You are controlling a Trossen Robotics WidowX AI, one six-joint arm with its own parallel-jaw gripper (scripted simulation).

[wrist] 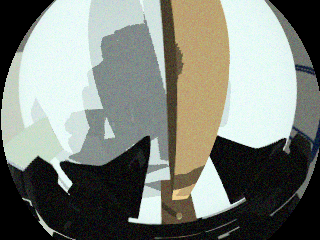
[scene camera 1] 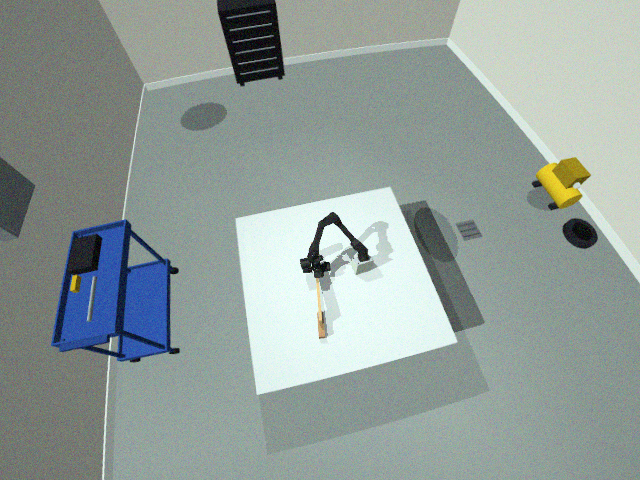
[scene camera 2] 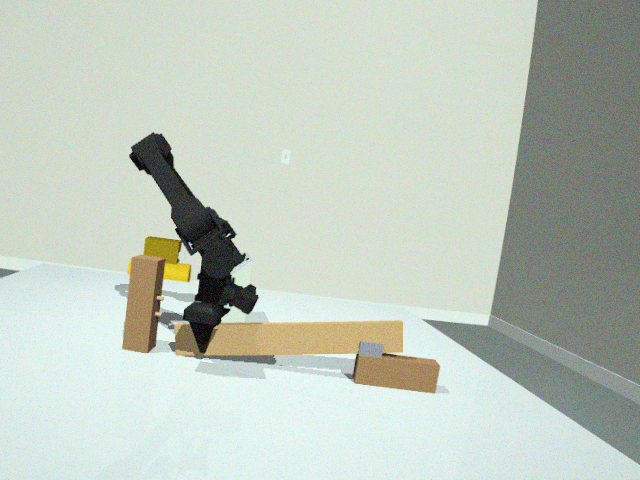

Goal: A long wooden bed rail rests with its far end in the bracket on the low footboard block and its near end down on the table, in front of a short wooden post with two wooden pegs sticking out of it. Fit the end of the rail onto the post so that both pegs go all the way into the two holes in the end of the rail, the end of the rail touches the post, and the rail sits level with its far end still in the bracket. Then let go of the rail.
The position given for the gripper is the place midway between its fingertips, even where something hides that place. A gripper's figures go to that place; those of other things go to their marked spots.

Labels:
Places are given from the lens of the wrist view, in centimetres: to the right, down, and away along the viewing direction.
gripper [wrist: 177, 137]: 2, 2, 10
long wooden rail [wrist: 196, 48]: 1, -2, 2

